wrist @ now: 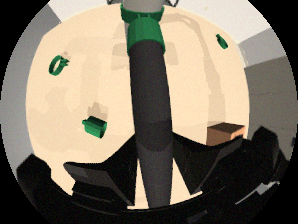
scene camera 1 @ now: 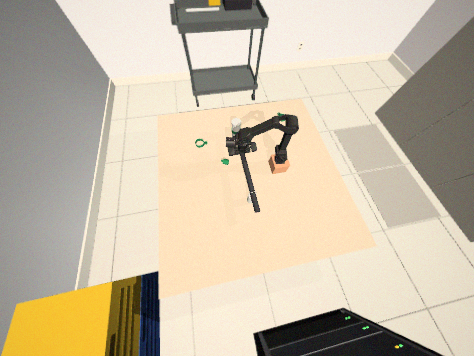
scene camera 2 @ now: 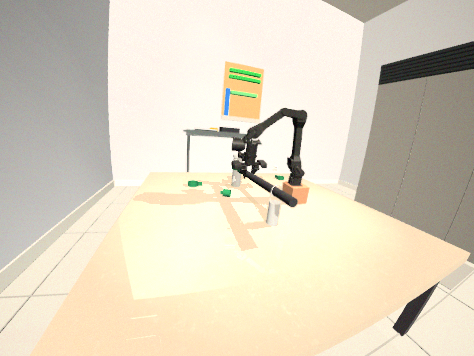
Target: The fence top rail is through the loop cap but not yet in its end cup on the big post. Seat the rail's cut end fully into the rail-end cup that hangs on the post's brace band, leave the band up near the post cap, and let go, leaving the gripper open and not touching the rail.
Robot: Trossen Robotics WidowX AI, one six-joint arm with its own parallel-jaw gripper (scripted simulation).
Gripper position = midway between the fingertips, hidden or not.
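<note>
I can see a top rail (wrist: 152, 119), and along with the rail I see my gripper (wrist: 151, 135).
</note>
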